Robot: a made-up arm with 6 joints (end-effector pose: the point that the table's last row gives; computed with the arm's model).
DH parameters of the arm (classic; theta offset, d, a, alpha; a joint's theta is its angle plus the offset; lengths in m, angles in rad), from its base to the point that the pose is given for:
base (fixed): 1.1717 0 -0.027 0
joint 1: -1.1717 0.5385 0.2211 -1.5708
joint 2: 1.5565 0 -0.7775 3.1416
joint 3: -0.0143 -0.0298 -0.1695 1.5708
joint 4: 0 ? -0.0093 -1.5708
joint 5: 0 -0.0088 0.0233 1.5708
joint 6: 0 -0.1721 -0.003 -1.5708
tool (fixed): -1.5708 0.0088 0 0
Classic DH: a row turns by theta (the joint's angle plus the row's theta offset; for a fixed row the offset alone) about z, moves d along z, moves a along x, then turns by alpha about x.
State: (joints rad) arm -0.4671 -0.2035 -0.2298 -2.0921 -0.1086 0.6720
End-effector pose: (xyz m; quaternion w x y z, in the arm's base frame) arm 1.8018 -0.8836 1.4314 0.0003 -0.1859 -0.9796 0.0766
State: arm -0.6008 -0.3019 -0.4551 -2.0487 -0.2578 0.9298
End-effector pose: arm 1.6191 -1.0566 1.1761 0.0548 -0.1775 -0.9605 0.2071
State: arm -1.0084 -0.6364 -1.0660 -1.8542 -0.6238 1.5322
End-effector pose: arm 0.9344 -1.2889 0.5521 0.1804 -0.1240 -0.8521 0.4754
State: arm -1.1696 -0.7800 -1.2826 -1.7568 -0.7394 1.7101
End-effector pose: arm 0.6779 -1.2813 0.3493 0.2181 -0.0973 -0.8067 0.5406
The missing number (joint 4, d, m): -1.7781
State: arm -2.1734 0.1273 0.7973 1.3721 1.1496 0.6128
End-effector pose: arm -0.7893 -1.4871 2.6229 0.4310 0.0696 0.5707 0.6955
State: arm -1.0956 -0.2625 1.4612 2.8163 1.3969 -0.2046
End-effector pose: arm -0.0592 0.2580 3.0942 0.3732 0.1259 0.6416 0.6582
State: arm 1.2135 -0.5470 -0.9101 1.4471 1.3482 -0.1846
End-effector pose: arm 0.3586 1.5376 0.7228 0.9173 -0.2614 0.0993 -0.2834
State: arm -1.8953 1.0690 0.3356 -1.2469 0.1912 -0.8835
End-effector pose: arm -0.7808 -2.3664 -0.2548 0.0148 0.8414 0.3929 0.3708
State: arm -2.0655 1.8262 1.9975 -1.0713 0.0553 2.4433
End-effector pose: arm -1.3373 -2.5669 0.8670 0.8572 -0.1381 0.0348 0.4949
